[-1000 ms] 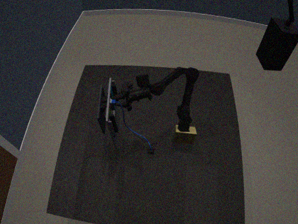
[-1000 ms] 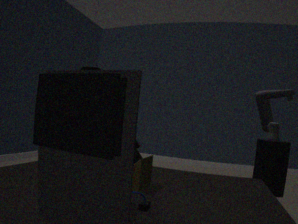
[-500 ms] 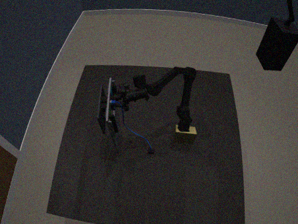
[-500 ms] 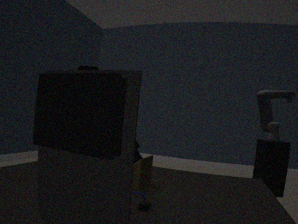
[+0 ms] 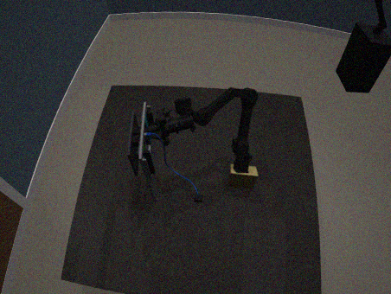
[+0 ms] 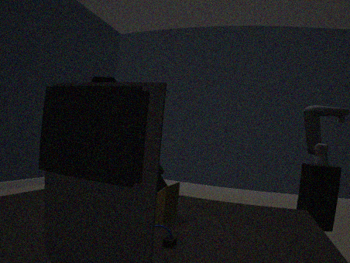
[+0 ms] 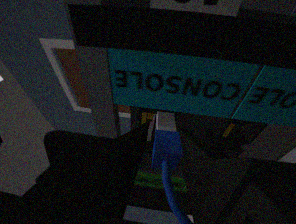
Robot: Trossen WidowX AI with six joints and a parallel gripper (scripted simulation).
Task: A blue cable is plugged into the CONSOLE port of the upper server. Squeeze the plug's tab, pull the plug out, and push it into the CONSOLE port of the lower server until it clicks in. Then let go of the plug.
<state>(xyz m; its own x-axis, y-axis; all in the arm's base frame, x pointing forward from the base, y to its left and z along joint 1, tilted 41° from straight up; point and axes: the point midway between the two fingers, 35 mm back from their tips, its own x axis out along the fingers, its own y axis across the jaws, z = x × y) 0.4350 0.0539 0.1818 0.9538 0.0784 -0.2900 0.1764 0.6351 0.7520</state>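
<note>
My gripper tip is 10 mm below the blue plug.
</note>
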